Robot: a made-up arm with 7 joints.
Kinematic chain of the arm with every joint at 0, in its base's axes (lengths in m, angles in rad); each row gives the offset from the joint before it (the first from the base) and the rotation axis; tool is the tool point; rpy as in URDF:
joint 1: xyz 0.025 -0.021 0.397 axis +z
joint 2: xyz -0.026 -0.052 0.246 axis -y
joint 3: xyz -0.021 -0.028 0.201 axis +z
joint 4: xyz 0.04 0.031 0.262 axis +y
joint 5: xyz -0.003 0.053 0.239 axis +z
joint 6: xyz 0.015 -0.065 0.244 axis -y
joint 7: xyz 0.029 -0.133 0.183 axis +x
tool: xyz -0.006 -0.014 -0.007 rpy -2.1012 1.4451 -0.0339
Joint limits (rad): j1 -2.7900..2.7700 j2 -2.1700..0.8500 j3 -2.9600..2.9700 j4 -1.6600..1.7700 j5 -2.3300..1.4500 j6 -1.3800..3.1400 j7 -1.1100..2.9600
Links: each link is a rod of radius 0.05 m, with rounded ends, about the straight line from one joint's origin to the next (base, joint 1, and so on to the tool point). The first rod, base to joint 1, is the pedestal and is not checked.
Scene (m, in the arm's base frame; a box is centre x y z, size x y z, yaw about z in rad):
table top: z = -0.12
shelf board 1: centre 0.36 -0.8 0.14 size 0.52 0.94 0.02 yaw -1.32
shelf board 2: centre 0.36 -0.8 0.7 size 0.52 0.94 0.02 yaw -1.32
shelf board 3: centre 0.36 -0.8 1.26 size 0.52 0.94 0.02 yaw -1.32
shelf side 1: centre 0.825 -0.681 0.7 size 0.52 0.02 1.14 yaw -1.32
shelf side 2: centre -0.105 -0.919 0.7 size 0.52 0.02 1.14 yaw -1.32
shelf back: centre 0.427 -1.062 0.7 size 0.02 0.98 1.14 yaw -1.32
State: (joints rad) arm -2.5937 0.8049 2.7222 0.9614 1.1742 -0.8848 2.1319
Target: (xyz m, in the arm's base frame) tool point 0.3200 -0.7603 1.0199
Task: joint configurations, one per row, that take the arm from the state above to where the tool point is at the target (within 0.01 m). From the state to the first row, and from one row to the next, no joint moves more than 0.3 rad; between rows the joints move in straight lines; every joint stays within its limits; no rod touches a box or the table.
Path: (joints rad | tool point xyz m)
1: -2.4250 0.7267 2.7497 0.6701 0.9203 -0.9398 2.1142 | 0.7920 0.5877 0.8061
2: -2.2563 0.6485 2.7773 0.3789 0.6665 -0.9948 2.0965 | 0.6619 0.6838 1.0608
3: -2.0876 0.5703 2.8048 0.0876 0.4126 -1.0499 2.0788 | 0.4692 0.6804 1.3041
4: -1.9189 0.4921 2.8323 -0.2037 0.1588 -1.1049 2.0611 | 0.2632 0.5566 1.4953
5: -1.7502 0.4139 2.8599 -0.4949 -0.0951 -1.1599 2.0435 | 0.1028 0.3298 1.5971
6: -1.5814 0.3357 2.8874 -0.7862 -0.3489 -1.2149 2.0258 | 0.0311 0.0562 1.5870
7: -1.4127 0.2575 2.9149 -1.0775 -0.6028 -1.2700 2.0081 | 0.0547 -0.1872 1.4659
8: -1.2440 0.1793 2.9425 -1.3687 -0.8566 -1.3250 1.9904 | 0.1375 -0.3331 1.2610
9: -1.0753 0.1011 2.9700 -1.6600 -1.1105 -1.3800 1.9727 | 0.2157 -0.3531 1.0199
10: -1.1059 -0.1283 2.9700 -1.4904 -0.8850 -1.3800 1.9892 | 0.2617 -0.4482 1.0563
11: -1.1365 -0.3577 2.9700 -1.3209 -0.6595 -1.3800 2.0057 | 0.2964 -0.5517 1.0692
12: -1.1671 -0.5872 2.9700 -1.1513 -0.4340 -1.3800 2.0222 | 0.3165 -0.6578 1.0572
13: -1.1977 -0.8166 2.9700 -0.9817 -0.2085 -1.3800 2.0387 | 0.3200 -0.7603 1.0199

